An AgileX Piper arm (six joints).
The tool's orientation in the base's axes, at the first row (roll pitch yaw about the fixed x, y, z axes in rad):
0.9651 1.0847 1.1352
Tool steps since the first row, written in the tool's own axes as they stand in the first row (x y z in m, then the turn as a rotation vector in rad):
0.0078 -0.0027 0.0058 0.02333 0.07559 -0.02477
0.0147 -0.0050 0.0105 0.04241 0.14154 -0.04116
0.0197 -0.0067 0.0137 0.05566 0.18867 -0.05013
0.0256 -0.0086 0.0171 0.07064 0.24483 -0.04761
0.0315 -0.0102 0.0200 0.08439 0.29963 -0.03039
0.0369 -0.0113 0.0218 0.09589 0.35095 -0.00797
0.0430 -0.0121 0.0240 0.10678 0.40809 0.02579
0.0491 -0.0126 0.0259 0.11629 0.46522 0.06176
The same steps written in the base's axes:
0.0077 0.0015 -0.0064 -0.03496 0.07514 0.00182
0.0140 0.0029 -0.0121 -0.06071 0.14073 0.00592
0.0184 0.0038 -0.0163 -0.07656 0.18774 0.00992
0.0232 0.0050 -0.0214 -0.08296 0.24487 0.01891
0.0275 0.0064 -0.0264 -0.07523 0.30185 0.03238
0.0305 0.0079 -0.0312 -0.06224 0.35533 0.04789
0.0340 0.0100 -0.0363 -0.03973 0.41502 0.06918
0.0371 0.0123 -0.0414 -0.01537 0.47436 0.09228

